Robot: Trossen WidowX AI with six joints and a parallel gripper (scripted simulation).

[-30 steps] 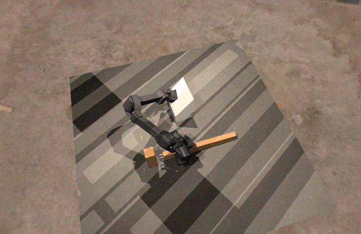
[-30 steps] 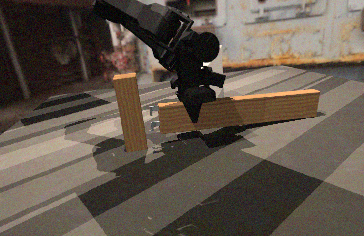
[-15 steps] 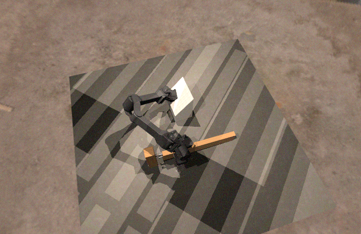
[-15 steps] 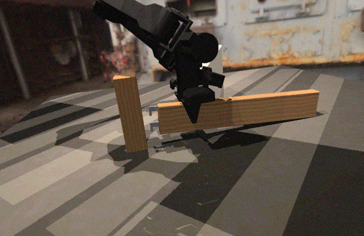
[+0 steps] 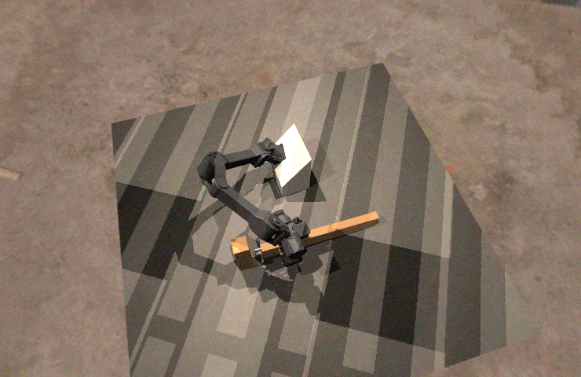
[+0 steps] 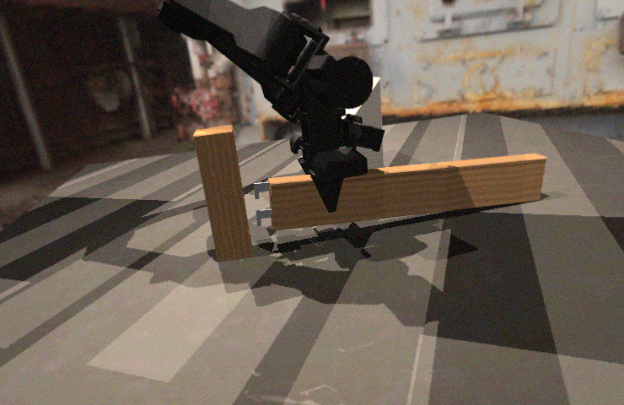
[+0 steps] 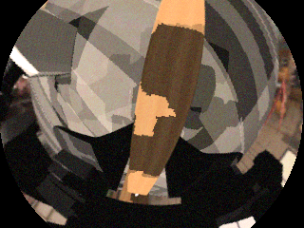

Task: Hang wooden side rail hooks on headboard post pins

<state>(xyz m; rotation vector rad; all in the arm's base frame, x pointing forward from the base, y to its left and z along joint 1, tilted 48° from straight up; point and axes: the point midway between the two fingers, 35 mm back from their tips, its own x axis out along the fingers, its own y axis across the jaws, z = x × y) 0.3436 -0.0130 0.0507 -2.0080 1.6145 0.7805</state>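
Now: gripper tip 140 mm to the left of the headboard post, 40 mm below it and 10 mm short of it.
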